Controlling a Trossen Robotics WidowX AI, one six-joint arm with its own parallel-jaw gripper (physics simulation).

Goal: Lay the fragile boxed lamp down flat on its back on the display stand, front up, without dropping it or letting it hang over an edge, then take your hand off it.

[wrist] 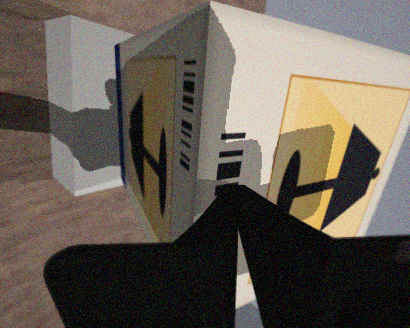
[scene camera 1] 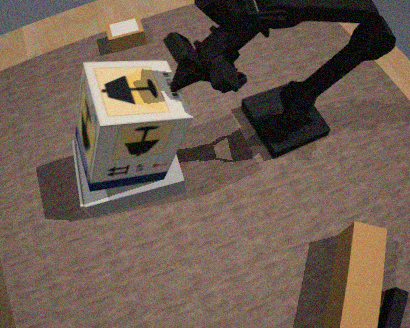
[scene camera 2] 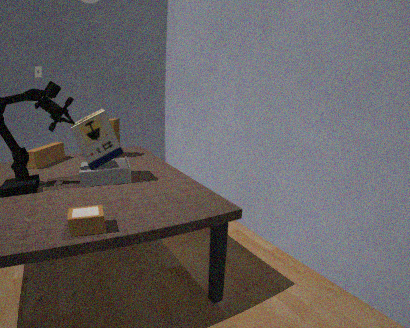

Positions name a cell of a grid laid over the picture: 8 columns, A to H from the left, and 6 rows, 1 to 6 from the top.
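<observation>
Gripper shut: my gripper (scene camera 1: D2) (wrist: E4) touches a boxed lamp (scene camera 1: C3) (wrist: F3) (scene camera 2: B3). A display stand (scene camera 1: B4) (wrist: B2) is visible as well.
</observation>
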